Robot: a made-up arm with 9 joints. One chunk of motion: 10 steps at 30 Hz.
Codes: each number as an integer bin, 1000 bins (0 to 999) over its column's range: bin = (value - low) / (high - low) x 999, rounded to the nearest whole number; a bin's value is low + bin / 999 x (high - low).
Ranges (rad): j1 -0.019..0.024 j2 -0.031..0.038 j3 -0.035..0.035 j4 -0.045..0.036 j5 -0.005..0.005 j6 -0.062..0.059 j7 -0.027..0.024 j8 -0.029..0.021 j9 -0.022..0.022
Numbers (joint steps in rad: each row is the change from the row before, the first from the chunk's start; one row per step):
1: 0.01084 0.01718 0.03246 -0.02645 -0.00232 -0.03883 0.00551 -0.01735 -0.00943
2: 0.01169 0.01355 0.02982 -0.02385 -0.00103 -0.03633 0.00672 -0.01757 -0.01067
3: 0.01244 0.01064 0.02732 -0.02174 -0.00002 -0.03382 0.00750 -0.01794 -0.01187
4: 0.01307 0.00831 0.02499 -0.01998 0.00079 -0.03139 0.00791 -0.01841 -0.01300
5: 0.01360 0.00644 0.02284 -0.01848 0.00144 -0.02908 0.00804 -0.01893 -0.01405
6: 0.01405 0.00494 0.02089 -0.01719 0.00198 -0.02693 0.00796 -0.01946 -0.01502
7: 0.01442 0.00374 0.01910 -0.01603 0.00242 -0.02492 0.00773 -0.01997 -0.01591
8: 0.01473 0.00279 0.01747 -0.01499 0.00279 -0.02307 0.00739 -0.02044 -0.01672
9: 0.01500 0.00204 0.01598 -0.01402 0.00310 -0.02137 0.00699 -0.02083 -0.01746
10: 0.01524 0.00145 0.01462 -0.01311 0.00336 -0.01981 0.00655 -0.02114 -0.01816
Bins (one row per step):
1: 693 698 963 229 268 191 637 233 285
2: 713 645 925 261 397 212 661 228 257
3: 730 603 889 287 498 233 676 221 230
4: 745 569 856 309 578 253 684 212 204
5: 757 542 825 327 643 272 686 201 181
6: 768 520 798 343 697 290 685 191 158
7: 776 503 772 357 741 306 680 180 138
8: 784 489 749 370 778 321 674 171 120
9: 790 478 728 382 809 335 666 163 103
10: 795 470 708 393 835 348 657 157 87

